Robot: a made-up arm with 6 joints.
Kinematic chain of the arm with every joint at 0, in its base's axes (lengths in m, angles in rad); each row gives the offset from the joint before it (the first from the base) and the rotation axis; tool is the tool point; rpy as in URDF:
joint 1: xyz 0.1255 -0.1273 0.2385 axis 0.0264 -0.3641 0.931
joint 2: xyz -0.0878 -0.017 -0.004 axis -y
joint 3: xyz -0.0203 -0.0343 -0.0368 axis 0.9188 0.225 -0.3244
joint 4: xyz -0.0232 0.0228 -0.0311 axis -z
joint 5: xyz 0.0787 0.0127 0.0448 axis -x
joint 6: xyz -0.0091 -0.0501 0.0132 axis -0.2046 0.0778 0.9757
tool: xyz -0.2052 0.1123 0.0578 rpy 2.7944 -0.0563 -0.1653
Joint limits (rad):
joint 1: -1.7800..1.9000
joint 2: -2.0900..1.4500
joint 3: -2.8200..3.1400
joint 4: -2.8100..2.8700
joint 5: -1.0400..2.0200
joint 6: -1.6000..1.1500
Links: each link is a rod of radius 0.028 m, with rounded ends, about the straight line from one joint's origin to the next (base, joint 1, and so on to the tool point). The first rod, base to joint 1, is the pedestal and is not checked.
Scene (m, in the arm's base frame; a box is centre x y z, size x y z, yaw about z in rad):
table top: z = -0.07
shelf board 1: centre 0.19 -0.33 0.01 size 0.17 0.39 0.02 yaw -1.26
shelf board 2: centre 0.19 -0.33 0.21 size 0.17 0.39 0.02 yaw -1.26
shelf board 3: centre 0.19 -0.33 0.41 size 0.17 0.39 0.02 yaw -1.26
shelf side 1: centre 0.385 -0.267 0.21 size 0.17 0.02 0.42 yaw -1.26
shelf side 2: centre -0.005 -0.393 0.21 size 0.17 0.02 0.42 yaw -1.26
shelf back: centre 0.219 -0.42 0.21 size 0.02 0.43 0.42 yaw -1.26
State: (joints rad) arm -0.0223 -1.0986 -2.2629 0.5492 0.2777 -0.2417
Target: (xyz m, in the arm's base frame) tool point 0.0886 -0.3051 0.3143
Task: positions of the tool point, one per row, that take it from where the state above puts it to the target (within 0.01 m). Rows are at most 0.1 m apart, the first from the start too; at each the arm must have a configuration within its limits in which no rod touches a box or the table.
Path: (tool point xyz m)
1: -0.1880 -0.1989 0.1622
2: -0.1598 -0.1226 0.1305
3: -0.1010 -0.0604 0.1150
4: -0.0221 -0.0273 0.1164
5: 0.0604 -0.0305 0.1345
6: 0.1285 -0.0678 0.1681
7: 0.1673 -0.1276 0.2158
8: 0.1695 -0.1917 0.2751
9: 0.1483 -0.2348 0.2908
10: 0.1201 -0.2728 0.3055
11: 0.0886 -0.3051 0.3143

